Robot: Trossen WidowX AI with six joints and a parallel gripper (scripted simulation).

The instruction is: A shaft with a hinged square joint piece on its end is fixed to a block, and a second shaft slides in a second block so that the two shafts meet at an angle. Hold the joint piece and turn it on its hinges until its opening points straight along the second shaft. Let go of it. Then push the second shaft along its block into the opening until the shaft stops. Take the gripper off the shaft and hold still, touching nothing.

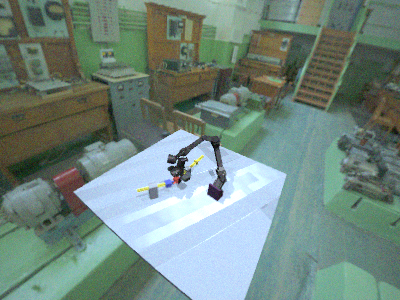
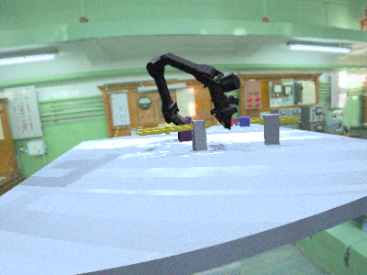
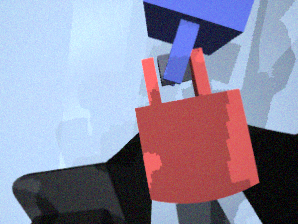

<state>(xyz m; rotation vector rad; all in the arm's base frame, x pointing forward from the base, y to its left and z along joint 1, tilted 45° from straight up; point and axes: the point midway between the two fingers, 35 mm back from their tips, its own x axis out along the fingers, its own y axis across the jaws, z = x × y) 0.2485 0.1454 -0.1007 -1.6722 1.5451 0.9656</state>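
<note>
The red joint piece is 3 cm above my gripper tip and 1 cm to the left of it.
</note>
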